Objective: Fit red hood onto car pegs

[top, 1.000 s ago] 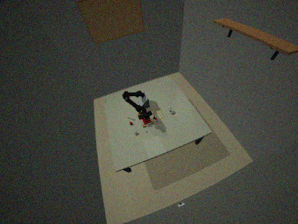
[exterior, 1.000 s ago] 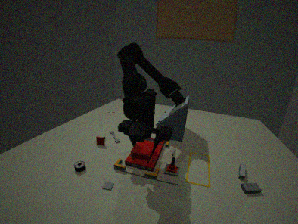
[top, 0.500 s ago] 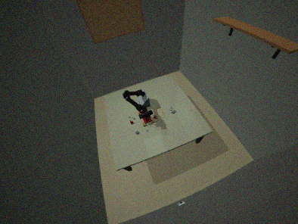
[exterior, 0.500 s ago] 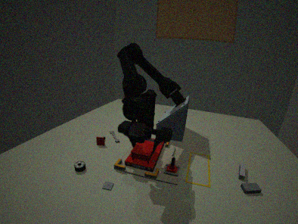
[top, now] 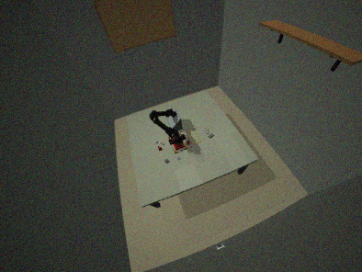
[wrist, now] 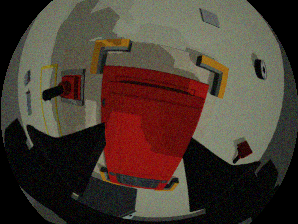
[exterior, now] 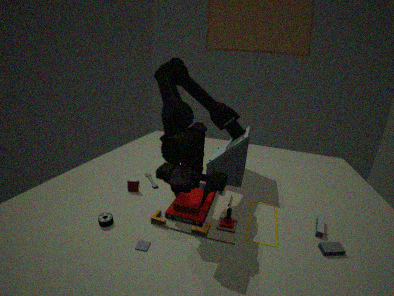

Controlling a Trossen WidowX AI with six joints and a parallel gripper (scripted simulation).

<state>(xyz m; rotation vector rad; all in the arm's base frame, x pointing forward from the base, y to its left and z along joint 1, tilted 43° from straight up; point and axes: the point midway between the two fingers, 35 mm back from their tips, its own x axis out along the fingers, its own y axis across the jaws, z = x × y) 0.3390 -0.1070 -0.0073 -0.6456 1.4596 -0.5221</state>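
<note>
My gripper tip is now 1 cm below the red hood. The rest, counted from my gripper tip: dark wheel 19 cm to the right, 15 cm ahead, 3 cm below; grey engine block 1 cm below.
</note>
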